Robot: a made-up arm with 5 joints.
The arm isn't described. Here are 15 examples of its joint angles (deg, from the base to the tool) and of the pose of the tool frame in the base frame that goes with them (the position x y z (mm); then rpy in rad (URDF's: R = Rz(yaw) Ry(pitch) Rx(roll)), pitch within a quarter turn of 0, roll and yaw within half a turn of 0).
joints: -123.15 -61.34 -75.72 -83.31 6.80
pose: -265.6 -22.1 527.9 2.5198 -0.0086 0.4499
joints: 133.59 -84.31 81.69 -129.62 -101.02
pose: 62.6 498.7 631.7 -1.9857 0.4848 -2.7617
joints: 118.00 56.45 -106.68 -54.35 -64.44
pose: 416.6 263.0 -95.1 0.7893 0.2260 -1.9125
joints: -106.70 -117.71 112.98 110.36 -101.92
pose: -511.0 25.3 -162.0 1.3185 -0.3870 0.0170
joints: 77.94 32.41 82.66 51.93 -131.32
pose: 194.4 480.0 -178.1 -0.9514 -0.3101 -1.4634
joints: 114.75 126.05 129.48 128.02 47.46
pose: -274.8 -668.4 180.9 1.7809 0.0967 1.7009
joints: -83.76 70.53 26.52 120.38 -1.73
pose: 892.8 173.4 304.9 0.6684 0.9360 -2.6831
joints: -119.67 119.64 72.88 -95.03 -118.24
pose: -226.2 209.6 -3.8 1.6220 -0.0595 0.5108
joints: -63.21 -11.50 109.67 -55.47 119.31
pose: -279.0 -244.7 110.1 -1.6349 0.6959 -1.0213
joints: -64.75 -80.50 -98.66 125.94 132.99
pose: 338.5 -591.5 -439.8 0.4988 -0.3056 2.7634
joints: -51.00 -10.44 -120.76 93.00 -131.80
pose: 215.0 403.0 -86.4 -0.9635 0.1286 -1.7810
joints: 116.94 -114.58 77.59 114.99 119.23
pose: -551.0 623.4 199.8 1.6307 -0.1672 -0.1041
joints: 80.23 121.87 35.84 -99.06 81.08
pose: 199.5 310.0 361.3 1.6884 0.8630 -0.4882
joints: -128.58 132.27 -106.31 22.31 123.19
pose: -255.4 -537.1 97.5 0.9848 0.5194 1.9891
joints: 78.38 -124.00 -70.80 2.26 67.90
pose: 555.3 120.7 -270.1 -0.7298 0.1505 2.2098
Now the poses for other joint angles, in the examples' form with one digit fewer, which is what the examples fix.
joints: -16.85 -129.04 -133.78 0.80 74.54
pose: 548 270 -202 -0.041 0.825 -2.792
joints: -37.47 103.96 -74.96 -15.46 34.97
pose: -14 -557 61 2.183 -0.826 2.362
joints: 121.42 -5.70 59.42 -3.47 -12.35
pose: -124 335 616 -2.917 -0.052 0.146
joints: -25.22 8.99 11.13 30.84 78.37
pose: 275 -815 54 -1.655 0.005 0.587
